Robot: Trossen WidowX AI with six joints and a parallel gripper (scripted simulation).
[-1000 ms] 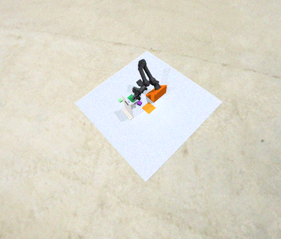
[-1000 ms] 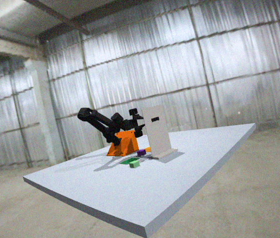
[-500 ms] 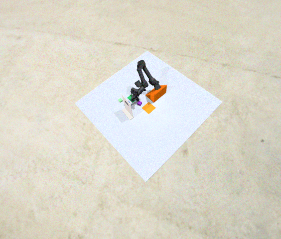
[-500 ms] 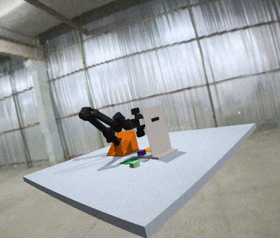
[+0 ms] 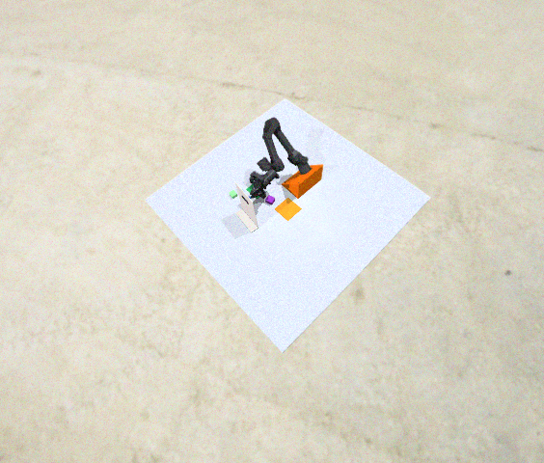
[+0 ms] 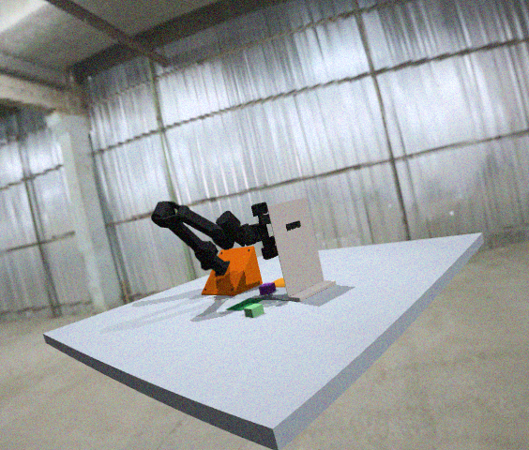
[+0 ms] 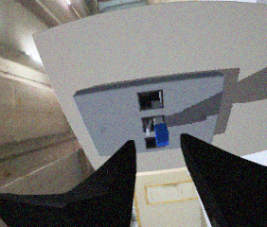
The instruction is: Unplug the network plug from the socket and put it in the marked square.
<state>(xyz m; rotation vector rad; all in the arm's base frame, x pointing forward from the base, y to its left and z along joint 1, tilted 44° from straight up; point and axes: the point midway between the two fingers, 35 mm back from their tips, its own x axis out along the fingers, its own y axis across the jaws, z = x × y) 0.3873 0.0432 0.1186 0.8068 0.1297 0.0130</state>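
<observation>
The blue network plug lies 2 cm ahead of my gripper tip. The rest, counted from my gripper tip: socket panel (4 cm ahead, 8 cm below); then flat green square (13 cm behind, 13 cm to the right, 22 cm below); then orange square (18 cm behind, 12 cm to the left, 22 cm below).
</observation>
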